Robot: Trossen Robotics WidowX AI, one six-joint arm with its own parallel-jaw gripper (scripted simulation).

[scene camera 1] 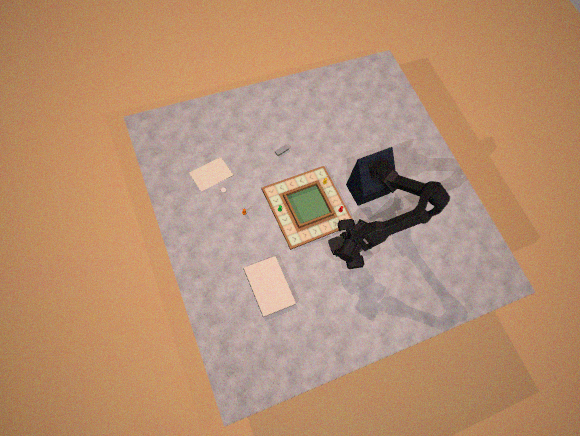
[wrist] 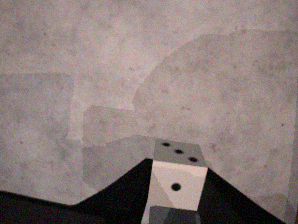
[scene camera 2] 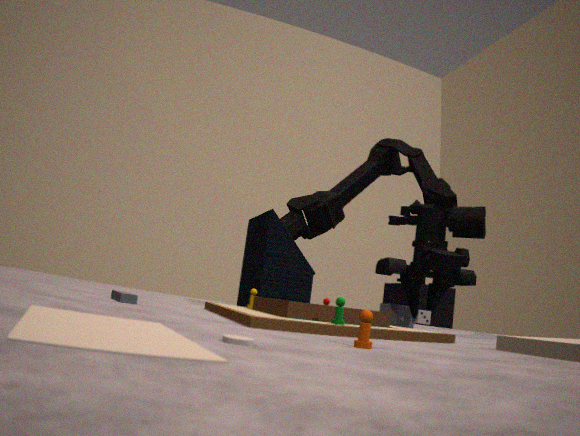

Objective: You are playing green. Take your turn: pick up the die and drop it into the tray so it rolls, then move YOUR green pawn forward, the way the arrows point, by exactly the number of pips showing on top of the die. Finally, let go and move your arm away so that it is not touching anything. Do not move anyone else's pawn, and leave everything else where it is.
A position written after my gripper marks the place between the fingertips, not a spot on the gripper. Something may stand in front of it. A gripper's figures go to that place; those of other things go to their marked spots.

Scene:
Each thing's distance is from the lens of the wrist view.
my gripper (wrist: 174, 169): 11 cm
white die (wrist: 179, 169): 9 cm

